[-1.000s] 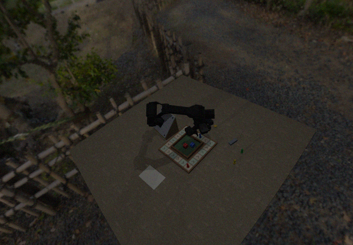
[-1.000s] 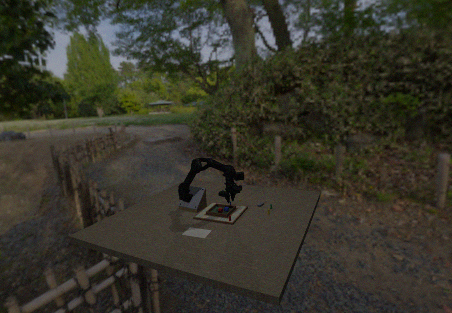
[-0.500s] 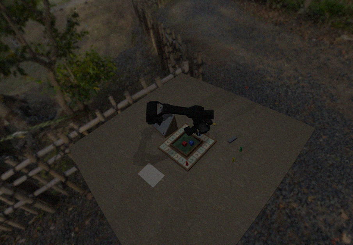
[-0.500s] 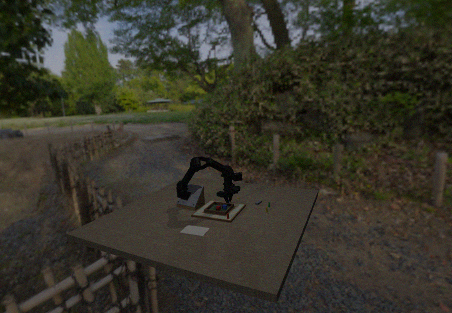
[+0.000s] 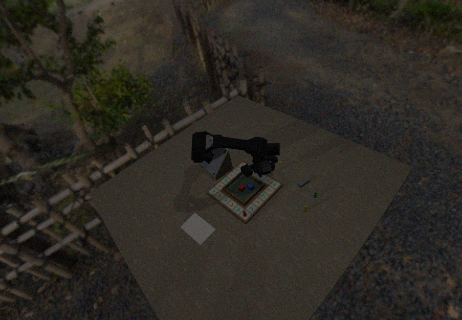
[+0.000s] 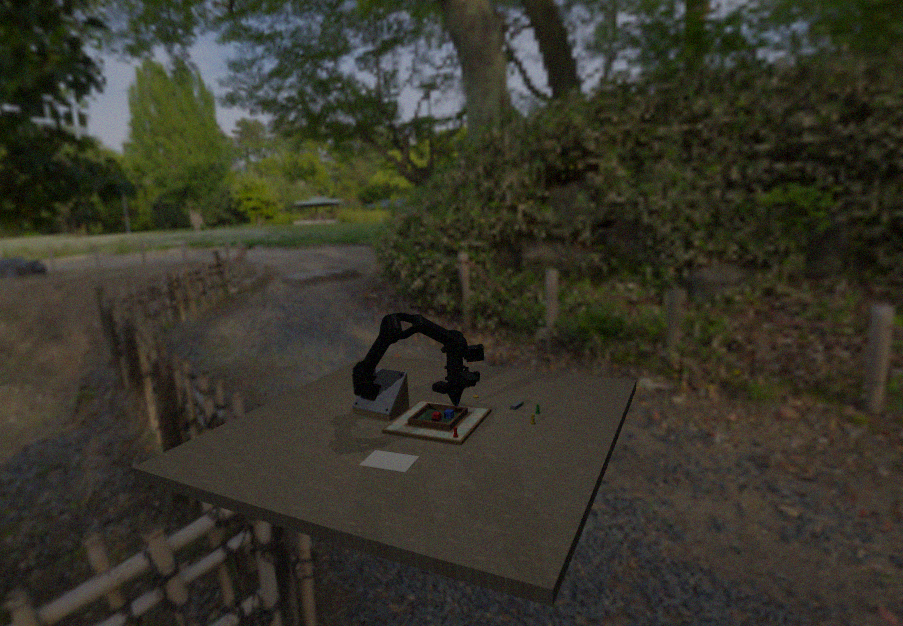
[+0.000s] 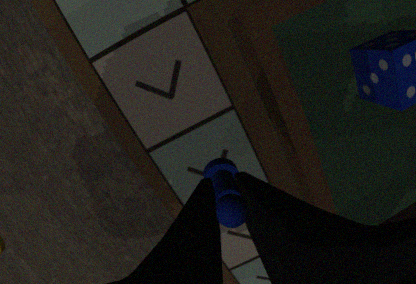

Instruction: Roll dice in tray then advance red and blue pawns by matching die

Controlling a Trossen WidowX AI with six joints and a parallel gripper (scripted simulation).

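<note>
My gripper tip is now 11 cm to the left of the green tray and 2 cm above it. From my gripper tip the other things lie so: blue pawn: 1 cm above; then grey block: 18 cm ahead, 13 cm to the left, 2 cm below; then red pawn: 13 cm ahead, 21 cm to the right.
</note>
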